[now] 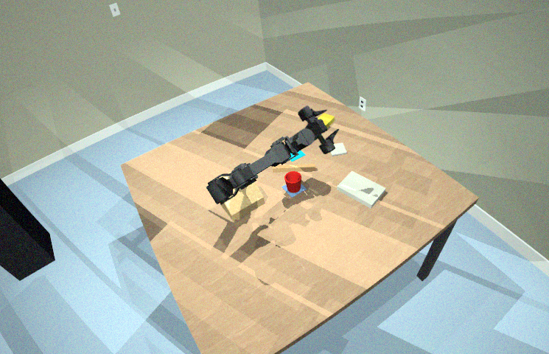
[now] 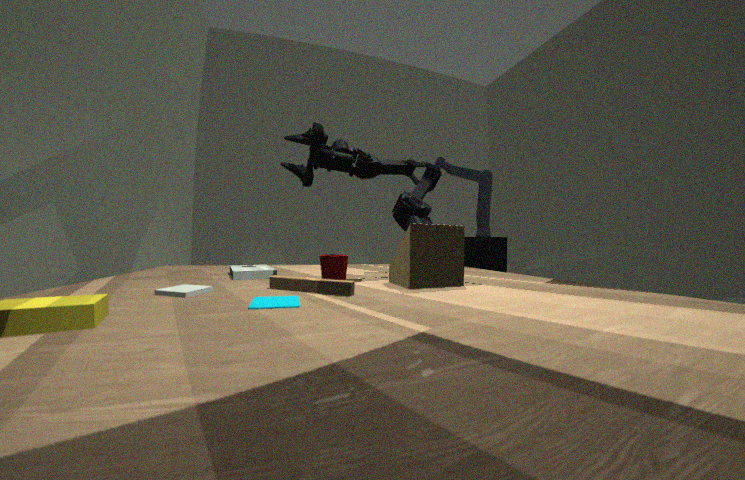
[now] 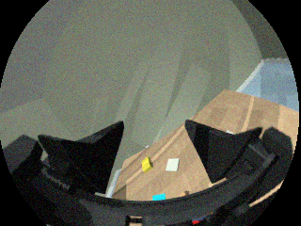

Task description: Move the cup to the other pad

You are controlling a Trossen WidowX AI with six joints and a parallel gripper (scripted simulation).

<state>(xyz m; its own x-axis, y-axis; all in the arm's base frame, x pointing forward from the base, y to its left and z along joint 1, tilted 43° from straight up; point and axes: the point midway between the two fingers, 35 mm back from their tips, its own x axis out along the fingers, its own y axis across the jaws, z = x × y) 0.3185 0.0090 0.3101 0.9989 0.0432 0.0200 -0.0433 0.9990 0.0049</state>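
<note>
My gripper tip is now 330 mm above the red cup, 130 mm past it and 100 mm to the right of it. Also, from my gripper tip: wooden bar (360 mm below, 190 mm to the left, 60 mm behind); then grey slab (360 mm below, 110 mm to the right, 80 mm ahead); then light blue pad (380 mm below, 130 mm behind, 100 mm to the left).
</note>
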